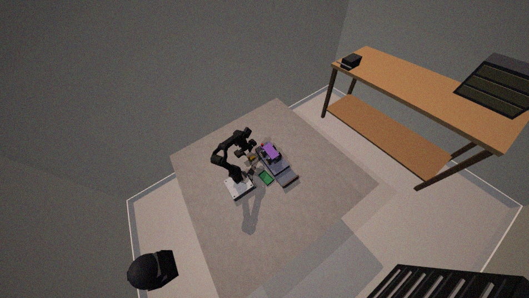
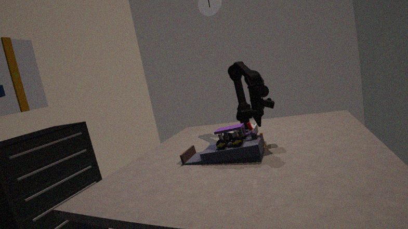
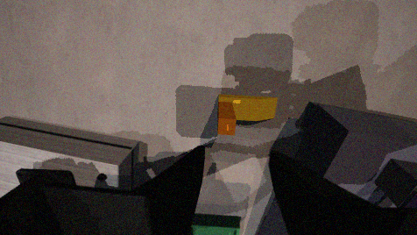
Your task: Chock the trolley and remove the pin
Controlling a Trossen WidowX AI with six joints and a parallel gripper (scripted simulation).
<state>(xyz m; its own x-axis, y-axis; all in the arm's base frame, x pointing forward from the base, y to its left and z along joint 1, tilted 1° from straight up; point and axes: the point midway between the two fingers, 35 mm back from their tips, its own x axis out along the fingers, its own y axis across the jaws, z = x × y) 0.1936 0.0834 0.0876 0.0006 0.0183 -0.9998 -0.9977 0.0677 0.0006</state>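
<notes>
Now: gripper tip 90 mm above the yellow chock and 20 mm short of it. The rest, counted from my gripper tip: purple trolley 140 mm to the right, 130 mm ahead; then grey ramp 150 mm to the right, 130 mm ahead, 60 mm below; then red-headed stop pin 130 mm ahead, 40 mm to the right, 20 mm above.
</notes>
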